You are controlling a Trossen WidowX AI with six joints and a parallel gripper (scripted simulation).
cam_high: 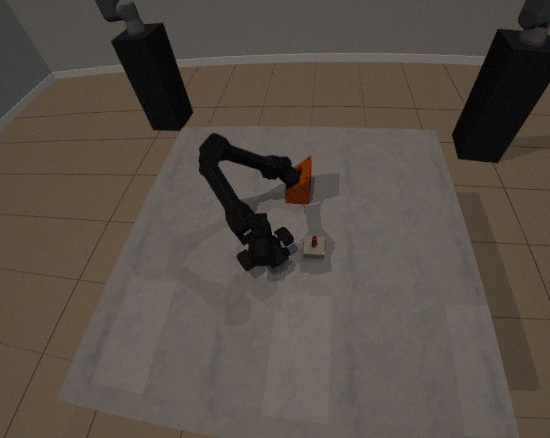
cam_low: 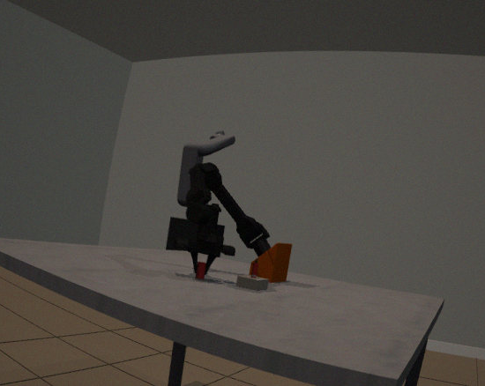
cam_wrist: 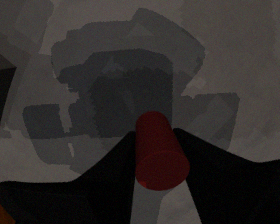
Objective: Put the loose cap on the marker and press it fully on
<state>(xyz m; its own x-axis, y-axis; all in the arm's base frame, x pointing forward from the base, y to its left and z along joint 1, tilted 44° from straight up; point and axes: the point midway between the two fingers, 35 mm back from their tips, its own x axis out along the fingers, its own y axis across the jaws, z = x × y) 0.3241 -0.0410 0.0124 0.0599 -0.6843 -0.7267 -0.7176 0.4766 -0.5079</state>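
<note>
Right now my gripper tip is 7 cm past the holder block and 15 cm to the right of it. Round my gripper tip: red cap 1 cm above.
</note>
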